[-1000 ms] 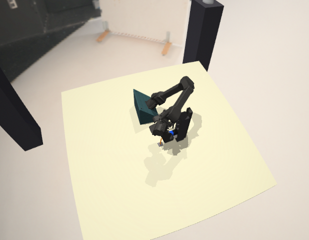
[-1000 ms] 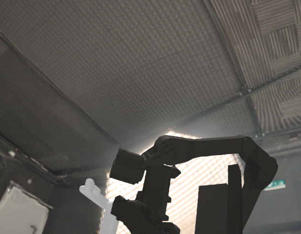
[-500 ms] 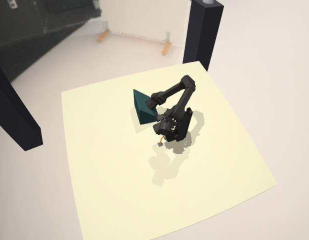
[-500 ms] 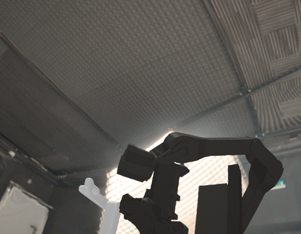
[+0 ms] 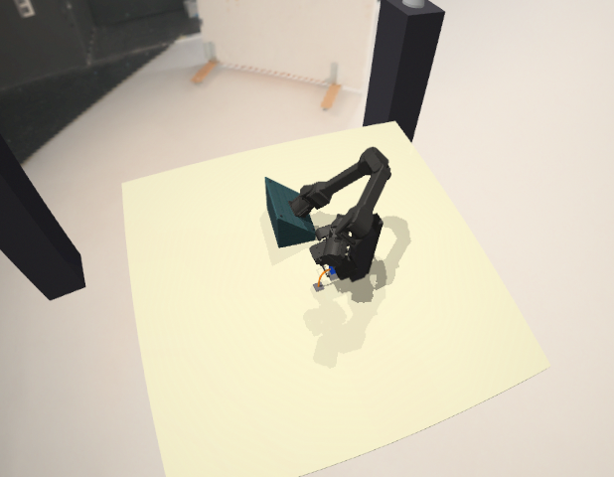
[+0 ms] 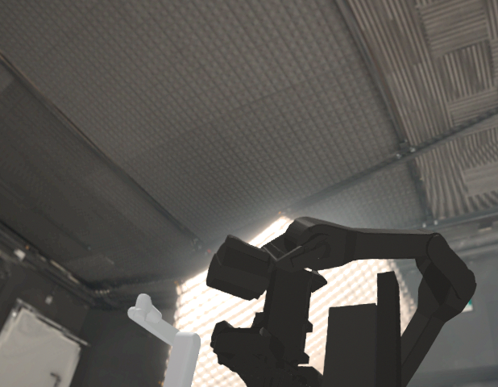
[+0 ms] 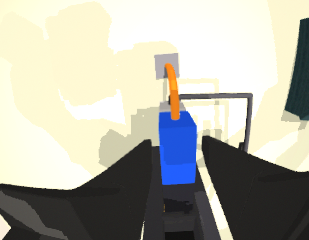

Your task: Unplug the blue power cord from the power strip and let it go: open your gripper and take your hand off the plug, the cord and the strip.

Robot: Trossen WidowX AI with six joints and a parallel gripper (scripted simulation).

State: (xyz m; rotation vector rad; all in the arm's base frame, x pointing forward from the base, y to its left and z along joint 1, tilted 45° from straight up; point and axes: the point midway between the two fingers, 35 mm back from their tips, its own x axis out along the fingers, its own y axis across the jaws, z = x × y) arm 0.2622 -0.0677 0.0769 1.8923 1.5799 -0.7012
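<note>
The blue plug is 3 cm to the left of my gripper tip and 1 cm below it.
</note>
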